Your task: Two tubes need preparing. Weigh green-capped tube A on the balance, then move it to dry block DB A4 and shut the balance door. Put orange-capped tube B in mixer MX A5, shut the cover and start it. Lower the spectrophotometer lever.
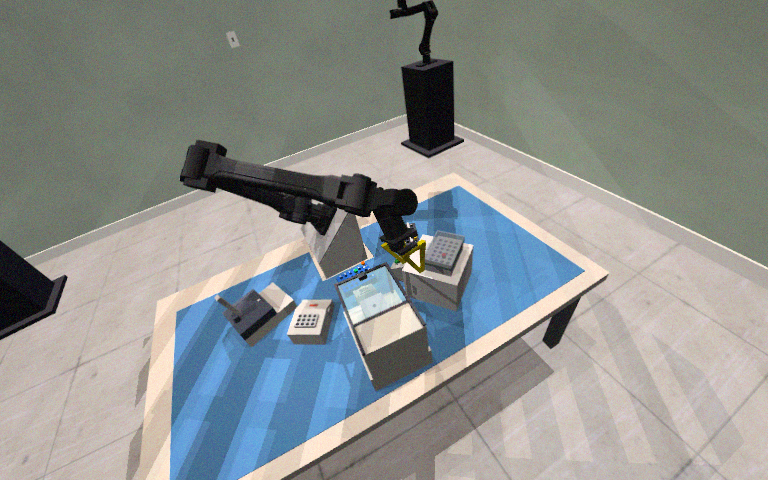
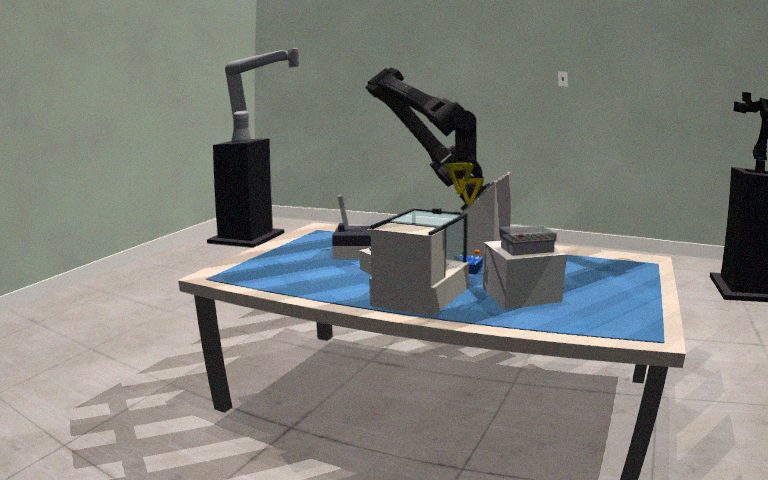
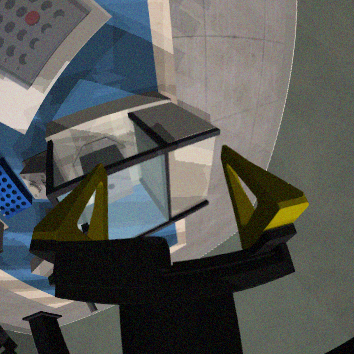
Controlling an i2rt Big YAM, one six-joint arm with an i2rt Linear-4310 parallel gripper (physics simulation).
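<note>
My gripper (image 1: 408,261) (image 2: 467,195) (image 3: 161,158) is open and empty, high above the table. The blue tube rack (image 1: 344,277) (image 2: 473,264) (image 3: 11,195) stands beside the balance. An orange cap (image 1: 363,263) (image 2: 477,251) shows on it, and a small green cap (image 1: 355,271). The balance (image 1: 391,332) (image 2: 403,266) (image 3: 190,167) has a glass top (image 1: 370,291) over its chamber; its door state is unclear. The mixer (image 1: 436,281) (image 2: 523,277) has a clear cover that looks shut. The dry block (image 1: 308,321) has a hole grid. The spectrophotometer (image 1: 252,314) (image 2: 351,236) has its lever (image 1: 228,304) (image 2: 342,211) raised.
A white wedge-shaped stand (image 1: 343,246) (image 2: 480,220) rises behind the rack, near the arm's base. Everything stands on a blue mat (image 1: 509,254) (image 2: 611,300) on a wooden table. Other arms on black pedestals (image 1: 428,104) (image 2: 241,192) stand away from the table.
</note>
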